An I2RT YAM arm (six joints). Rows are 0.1 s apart.
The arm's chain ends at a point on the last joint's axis. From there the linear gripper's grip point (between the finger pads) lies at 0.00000 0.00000 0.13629 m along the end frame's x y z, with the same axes.
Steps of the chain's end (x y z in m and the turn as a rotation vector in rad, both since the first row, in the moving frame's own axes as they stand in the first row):
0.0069 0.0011 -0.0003 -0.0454 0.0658 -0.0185
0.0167 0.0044 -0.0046 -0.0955 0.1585 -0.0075
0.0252 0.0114 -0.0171 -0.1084 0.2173 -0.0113
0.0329 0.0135 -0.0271 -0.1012 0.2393 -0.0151
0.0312 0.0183 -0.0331 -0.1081 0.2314 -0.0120
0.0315 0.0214 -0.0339 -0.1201 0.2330 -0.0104
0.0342 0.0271 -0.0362 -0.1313 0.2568 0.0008
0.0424 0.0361 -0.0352 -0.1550 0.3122 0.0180
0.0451 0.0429 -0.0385 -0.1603 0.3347 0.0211
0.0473 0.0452 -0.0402 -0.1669 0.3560 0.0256
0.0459 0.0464 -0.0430 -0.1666 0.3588 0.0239
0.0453 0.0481 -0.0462 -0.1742 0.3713 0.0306
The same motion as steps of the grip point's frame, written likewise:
0.0159 0.0072 -0.0007 -0.0454 0.0658 -0.0185
0.0382 0.0173 -0.0069 -0.0955 0.1585 -0.0075
0.0546 0.0259 -0.0211 -0.1084 0.2173 -0.0113
0.0653 0.0269 -0.0317 -0.1012 0.2393 -0.0151
0.0625 0.0327 -0.0375 -0.1081 0.2314 -0.0120
0.0630 0.0374 -0.0386 -0.1201 0.2330 -0.0104
0.0687 0.0448 -0.0418 -0.1313 0.2568 0.0008
0.0839 0.0572 -0.0434 -0.1550 0.3122 0.0180
0.0894 0.0647 -0.0478 -0.1603 0.3347 0.0211
0.0943 0.0680 -0.0506 -0.1669 0.3560 0.0256
0.0933 0.0691 -0.0535 -0.1666 0.3588 0.0239
0.0941 0.0719 -0.0575 -0.1742 0.3713 0.0306

